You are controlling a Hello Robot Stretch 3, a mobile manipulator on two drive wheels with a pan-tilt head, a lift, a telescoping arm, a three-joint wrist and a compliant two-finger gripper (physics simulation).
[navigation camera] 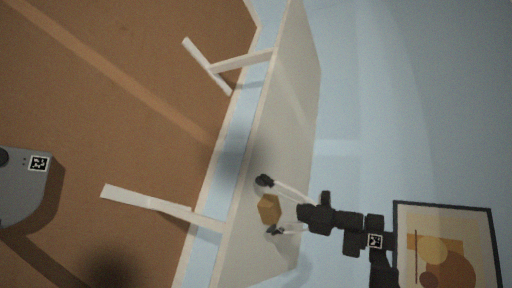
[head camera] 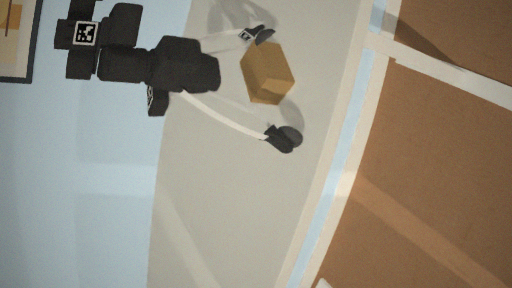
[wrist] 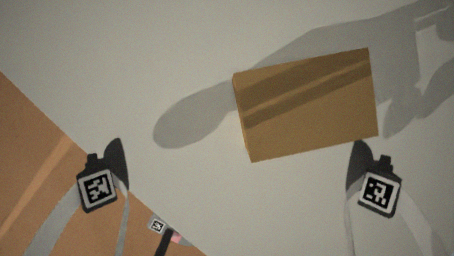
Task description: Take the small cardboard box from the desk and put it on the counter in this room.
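Observation:
The small cardboard box [head camera: 267, 65] [navigation camera: 270, 212] [wrist: 306, 107] is brown and rests on the pale desk [head camera: 225, 175] [navigation camera: 290, 100] [wrist: 200, 40]. My gripper [head camera: 276, 86] [navigation camera: 269, 205] [wrist: 235, 157] is wide open, with its fingers over the desk. In the wrist view, the box lies beyond the fingertips, turned slightly and off toward the right finger, with a wide gap from the left finger. In the head view, the upper fingertip overlaps the box's upper end; whether they touch is unclear. The counter does not show in these views.
White desk legs [navigation camera: 245, 61] [navigation camera: 160, 204] stand over the brown floor [head camera: 425, 175] [navigation camera: 125, 115] [wrist: 30, 150]. My grey base [navigation camera: 22, 185] is at the left of the navigation view. A framed picture [head camera: 15, 45] [navigation camera: 440, 250] hangs on the blue wall [head camera: 115, 175] near the arm.

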